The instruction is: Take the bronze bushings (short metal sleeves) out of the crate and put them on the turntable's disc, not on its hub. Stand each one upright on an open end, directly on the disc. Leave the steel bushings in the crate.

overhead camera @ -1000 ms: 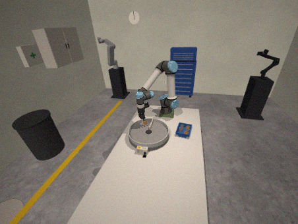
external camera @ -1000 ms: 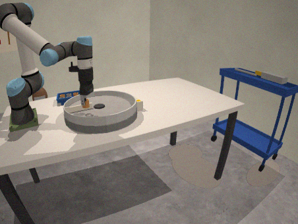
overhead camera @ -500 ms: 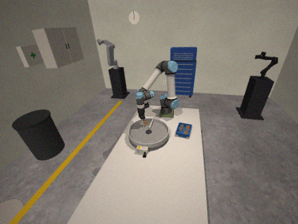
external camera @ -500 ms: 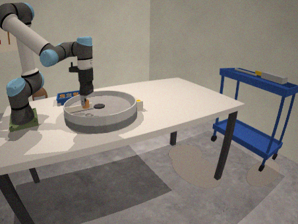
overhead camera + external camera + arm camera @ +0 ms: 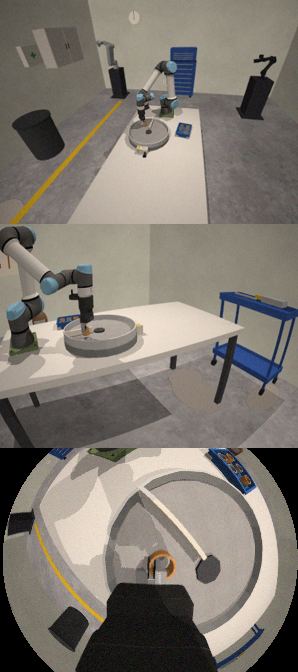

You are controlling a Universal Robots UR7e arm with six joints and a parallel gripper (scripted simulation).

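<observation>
My hand is 30 mm past the blue crate, 430 mm to the right of it and 80 mm above it. Round my hand: grey turntable 100 mm ahead, 70 mm to the left, 50 mm below.
</observation>
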